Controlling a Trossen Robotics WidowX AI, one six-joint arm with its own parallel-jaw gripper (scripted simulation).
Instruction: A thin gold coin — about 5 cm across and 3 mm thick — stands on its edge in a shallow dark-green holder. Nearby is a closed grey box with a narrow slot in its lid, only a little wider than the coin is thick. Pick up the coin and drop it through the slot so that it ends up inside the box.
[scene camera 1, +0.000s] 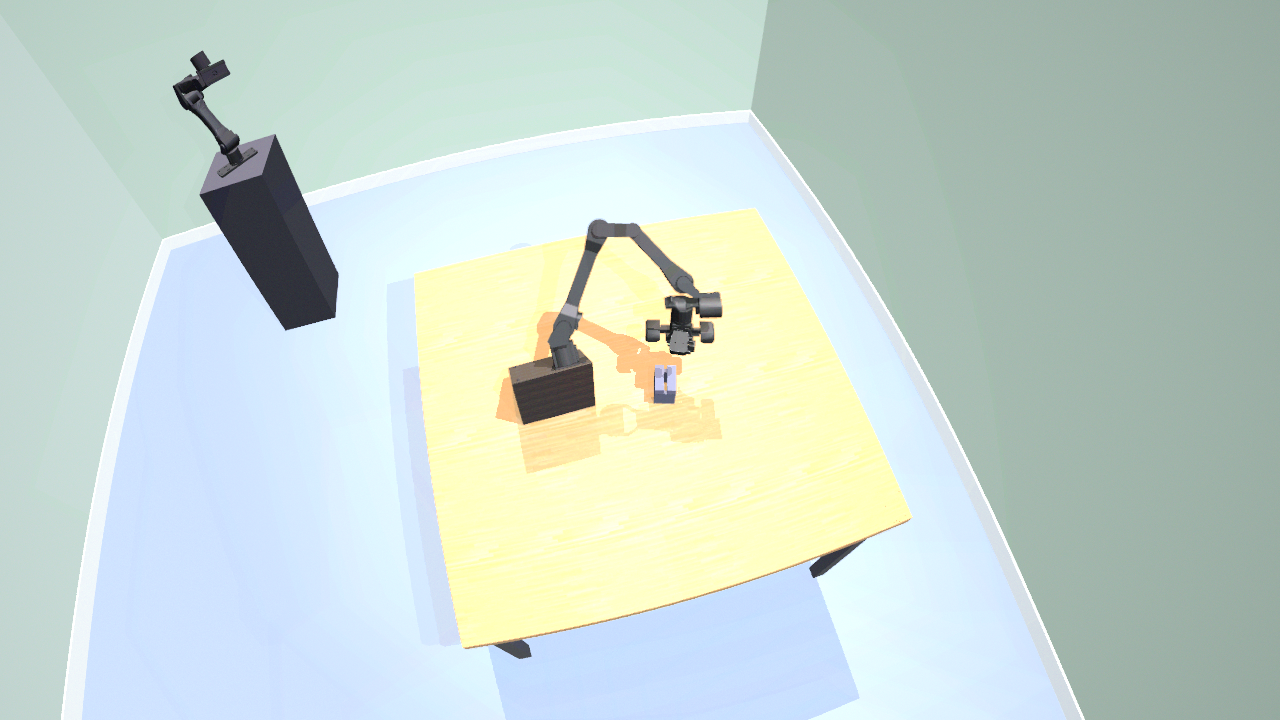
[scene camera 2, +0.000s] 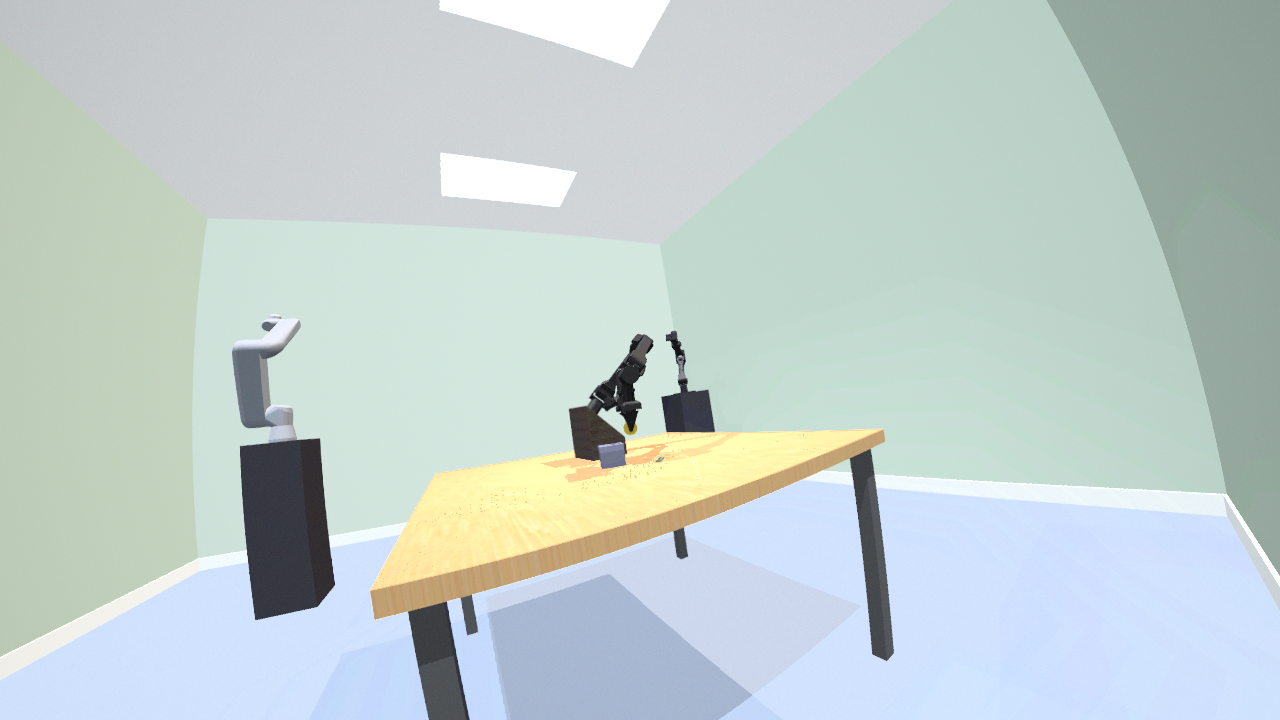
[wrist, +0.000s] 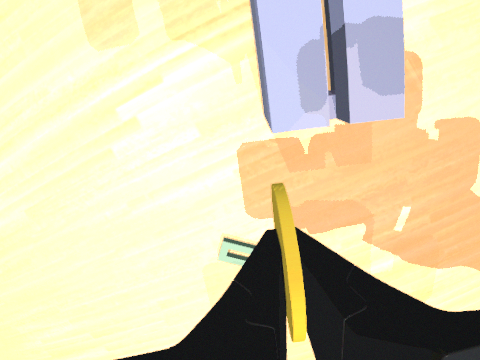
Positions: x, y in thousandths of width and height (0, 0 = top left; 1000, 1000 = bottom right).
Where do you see my gripper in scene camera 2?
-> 493, 599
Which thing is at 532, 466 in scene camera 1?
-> My gripper.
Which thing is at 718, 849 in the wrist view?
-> My gripper.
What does my gripper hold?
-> A thin gold coin.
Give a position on a thin gold coin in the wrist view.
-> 586, 585
